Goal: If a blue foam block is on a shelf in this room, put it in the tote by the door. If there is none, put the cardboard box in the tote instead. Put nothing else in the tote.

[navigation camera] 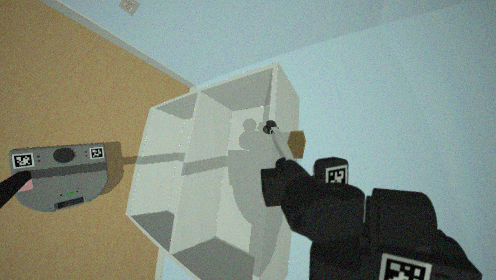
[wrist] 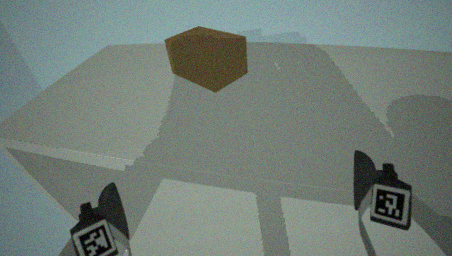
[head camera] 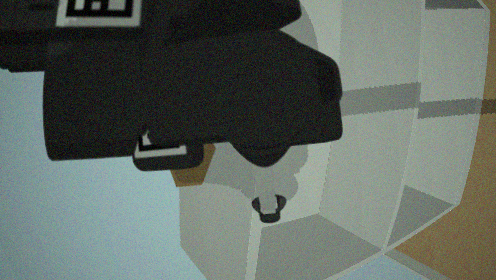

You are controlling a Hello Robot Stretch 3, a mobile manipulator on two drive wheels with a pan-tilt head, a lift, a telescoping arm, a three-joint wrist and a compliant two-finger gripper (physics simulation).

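Seen in the pictures: gripper, fingertip midpoint: (navigation camera: 271, 158) (wrist: 236, 188); robot's base, origin of the base link: (navigation camera: 64, 154).
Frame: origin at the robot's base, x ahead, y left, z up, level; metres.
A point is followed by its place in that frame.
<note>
A brown cardboard box (head camera: 192, 176) @[z 1.085, x 0.038, y -0.570 m] (navigation camera: 296, 144) @[z 1.096, x 0.006, y -0.535 m] (wrist: 207, 60) @[z 1.101, x -0.001, y -0.527 m] sits on the top of a pale shelf unit (head camera: 215, 215) @[z 1.060, x 0.106, y -0.546 m] (navigation camera: 287, 105) @[z 1.060, x 0.155, y -0.565 m] (wrist: 280, 125) @[z 1.060, x -0.067, y -0.450 m], near the wall. In the head view the arm hides part of the box. My gripper (head camera: 269, 209) (navigation camera: 270, 127) (wrist: 236, 188) @[z 1.068, x -0.018, y -0.378 m] is open, with its fingers wide apart. In the wrist view the box lies beyond the fingertips and apart from them, toward the top of the view. No blue foam block shows in the visible parts of the compartments. The tote does not show in these views.
The pale blue wall (head camera: 100, 215) @[z 1.247, x 0.123, y -0.763 m] (navigation camera: 400, 125) @[z 1.448, x 0.056, y -0.741 m] (wrist: 300, 15) @[z 1.098, x -0.155, y -0.673 m] stands behind the shelf unit. The grey robot base (navigation camera: 65, 177) @[z 0.160, x -0.106, y 0.005 m] is on the brown floor (navigation camera: 55, 90) @[z 0.000, x 0.357, y 0.016 m] in front of the unit. The unit's top board edge (wrist: 75, 156) @[z 1.051, x 0.148, y -0.448 m] runs below the box in the wrist view.
</note>
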